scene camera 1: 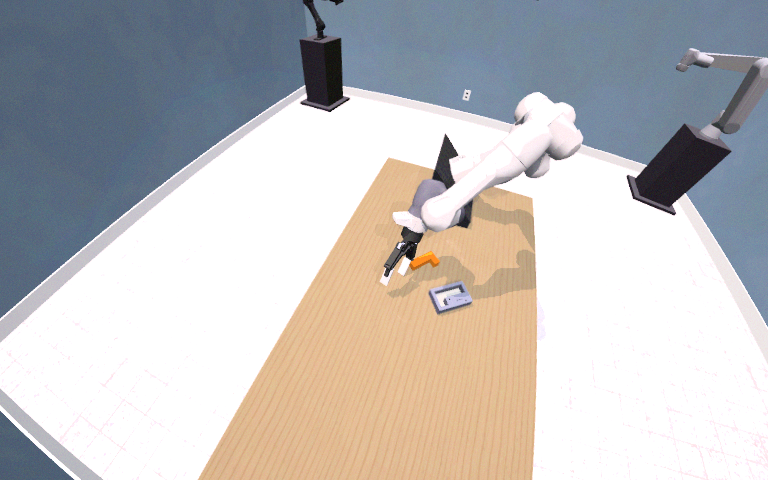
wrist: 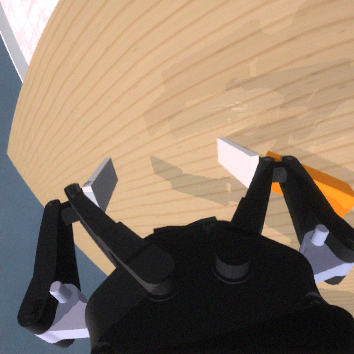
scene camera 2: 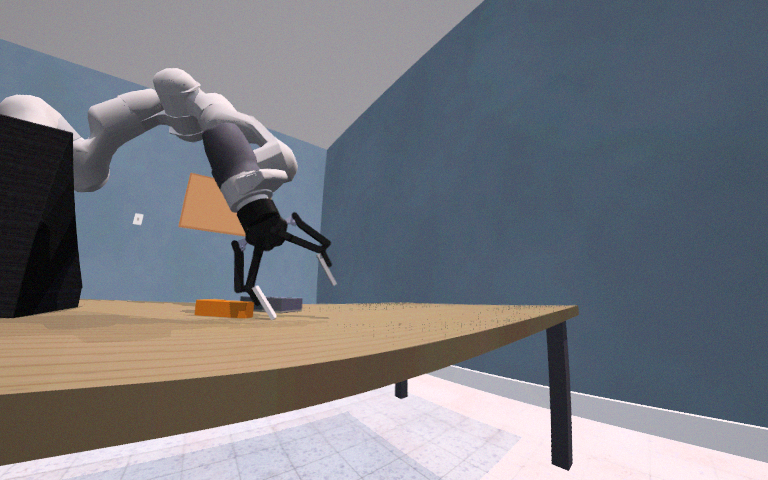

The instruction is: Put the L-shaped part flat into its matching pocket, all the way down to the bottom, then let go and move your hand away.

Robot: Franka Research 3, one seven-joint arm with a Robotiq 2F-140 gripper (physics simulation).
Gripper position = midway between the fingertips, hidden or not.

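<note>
An orange L-shaped part (scene camera 2: 217, 308) rests on the table. The gripper (scene camera 2: 305, 301), (scene camera 1: 392, 278), (wrist: 165, 158) is part of the scene as well.
</note>
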